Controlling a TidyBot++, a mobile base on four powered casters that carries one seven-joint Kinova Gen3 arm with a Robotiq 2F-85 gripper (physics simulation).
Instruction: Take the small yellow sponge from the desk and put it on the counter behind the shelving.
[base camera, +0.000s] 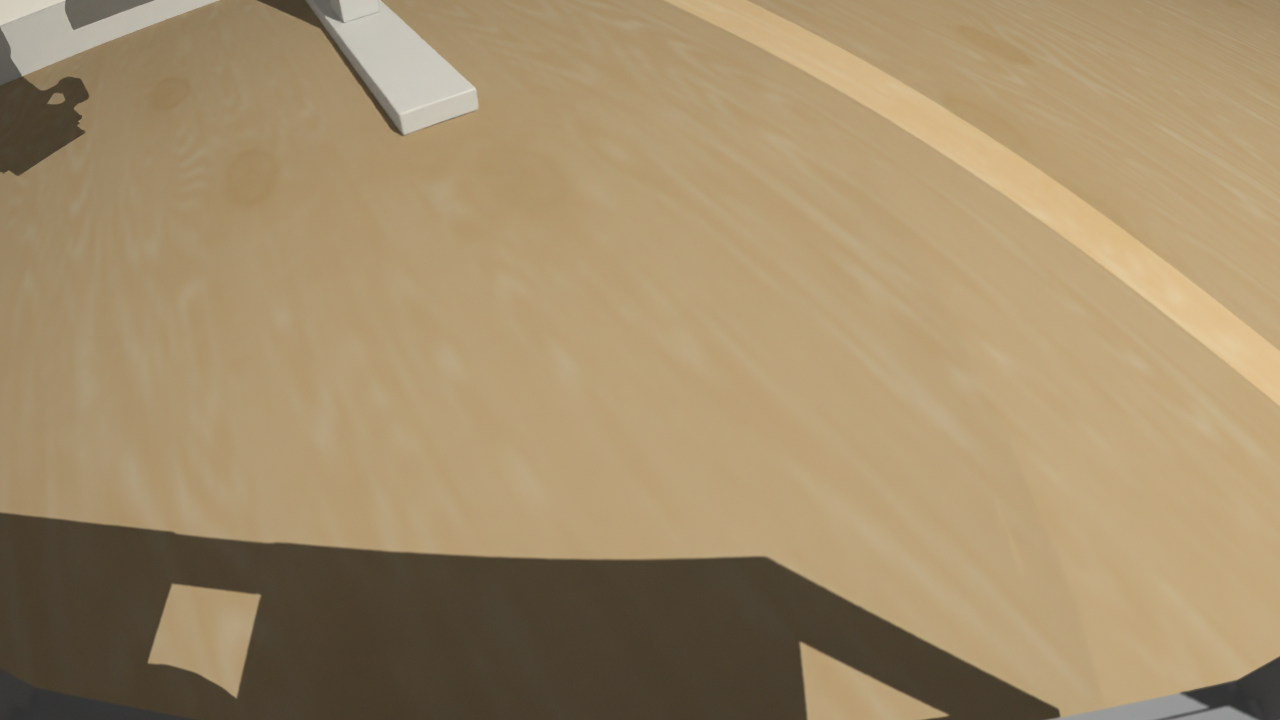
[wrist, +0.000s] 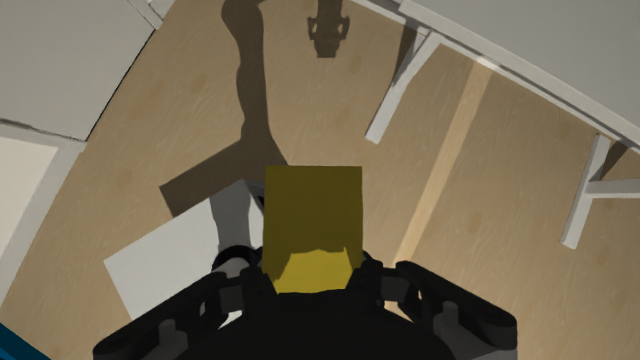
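Pixels of known places: gripper, fingertip midpoint: (wrist: 313, 259); arm's base, origin of the base link: (wrist: 236, 272).
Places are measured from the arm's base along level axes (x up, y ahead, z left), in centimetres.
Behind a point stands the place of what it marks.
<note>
My gripper (wrist: 313, 259) @(x 43.5, y 30.6, z 3.3 cm) is shut on the small yellow sponge (wrist: 312, 215) @(x 47.6, y 32.6, z 6.7 cm) and holds it up in the air above the wood floor, between the two black fingers. The sponge's far part is in shade and its near part is lit. A pale top (wrist: 560, 45) @(x 32.4, y 82.7, z 8.4 cm) on white legs crosses the upper right of the wrist view. Pale flat surfaces (wrist: 65, 60) @(x -14.8, y -35.4, z 119.2 cm) show at the upper left. I cannot tell which of these is the desk, the counter or the shelving. The gripper and sponge do not show in the base view.
A white foot bar (base camera: 420, 76) (wrist: 400, 92) stands on the floor, with another white foot (wrist: 582, 200) farther right. The white mobile base (wrist: 165, 255) @(x -1.4, y -18.7, z 15.9 cm) is below and left of the sponge. A white-framed edge (wrist: 42, 210) @(x -37.1, y -102.4, z 77.3 cm) runs along the left. Something blue (wrist: 17, 345) @(x -36.4, y -148.3, z 19.7 cm) shows at the lower left.
</note>
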